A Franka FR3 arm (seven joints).
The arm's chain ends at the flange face. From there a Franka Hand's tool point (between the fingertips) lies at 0.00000 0.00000 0.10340 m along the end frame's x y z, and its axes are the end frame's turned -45 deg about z.
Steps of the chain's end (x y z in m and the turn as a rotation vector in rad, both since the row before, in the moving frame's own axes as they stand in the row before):
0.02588 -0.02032 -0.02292 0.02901 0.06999 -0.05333
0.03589 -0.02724 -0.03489 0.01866 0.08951 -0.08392
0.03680 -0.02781 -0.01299 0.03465 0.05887 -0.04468
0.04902 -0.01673 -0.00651 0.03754 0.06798 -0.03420
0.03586 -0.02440 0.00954 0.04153 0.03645 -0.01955
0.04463 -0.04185 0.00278 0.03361 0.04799 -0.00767
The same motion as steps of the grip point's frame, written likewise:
0.03998 0.00673 -0.02322 -0.02898 0.07000 -0.05333
0.05275 0.01095 -0.03532 -0.05010 0.07649 -0.08392
0.05256 0.00797 -0.01323 -0.01713 0.06613 -0.04468
0.05424 0.02492 -0.00682 -0.02152 0.07461 -0.03420
0.04830 0.00768 0.00938 0.00359 0.05514 -0.01955
0.06712 0.00299 0.00260 -0.01017 0.05770 -0.00767

